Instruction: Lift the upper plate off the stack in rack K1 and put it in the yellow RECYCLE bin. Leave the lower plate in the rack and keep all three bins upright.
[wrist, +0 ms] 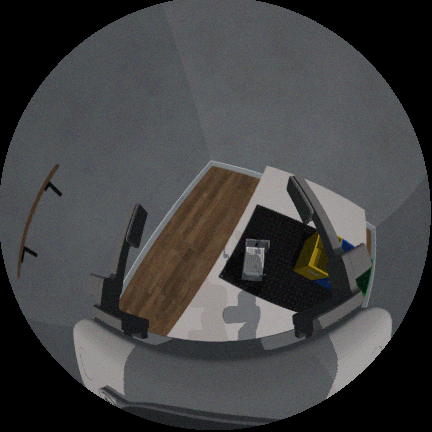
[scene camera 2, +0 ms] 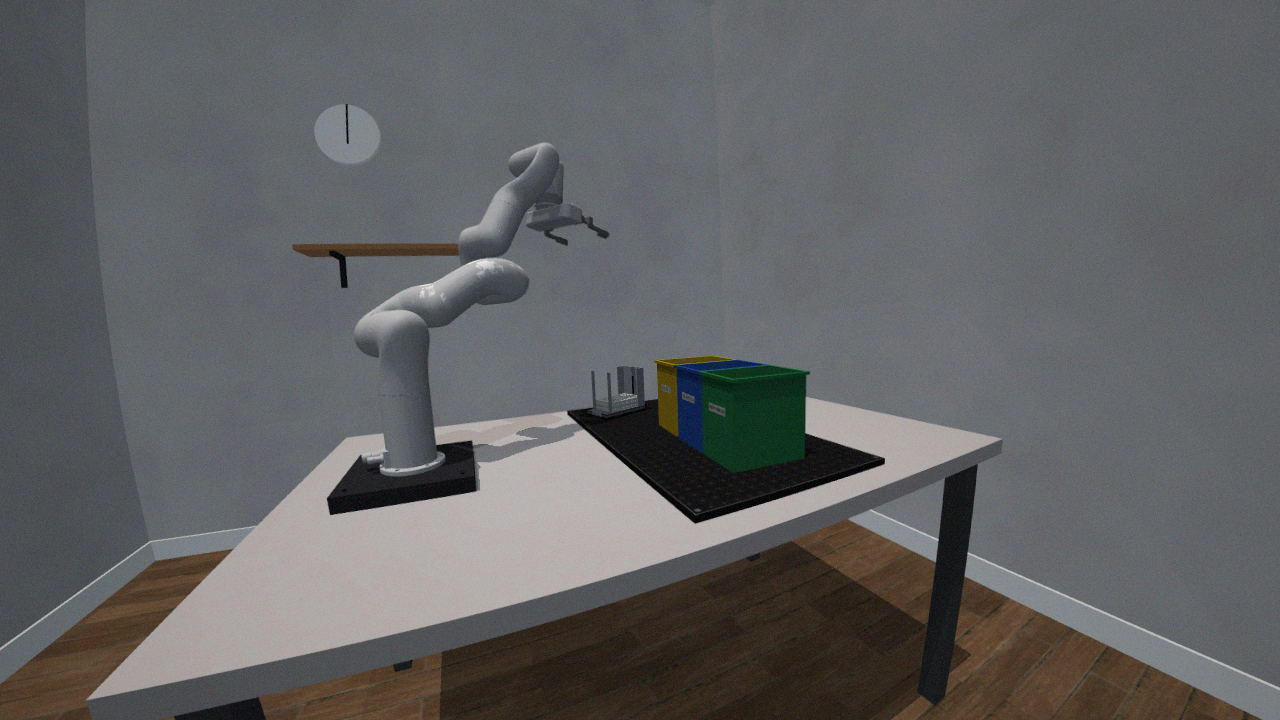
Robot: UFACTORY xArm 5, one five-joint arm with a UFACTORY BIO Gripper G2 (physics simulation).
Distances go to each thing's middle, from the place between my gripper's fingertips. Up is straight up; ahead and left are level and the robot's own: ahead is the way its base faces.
I see the yellow bin (scene camera 2: 666, 373) 150 mm ahead of my hand, 350 mm to the right of it and 460 mm below it. Also, from my hand: green bin (scene camera 2: 753, 417) 100 mm ahead, 610 mm to the right, 460 mm below; then blue bin (scene camera 2: 689, 382) 120 mm ahead, 480 mm to the right, 460 mm below.
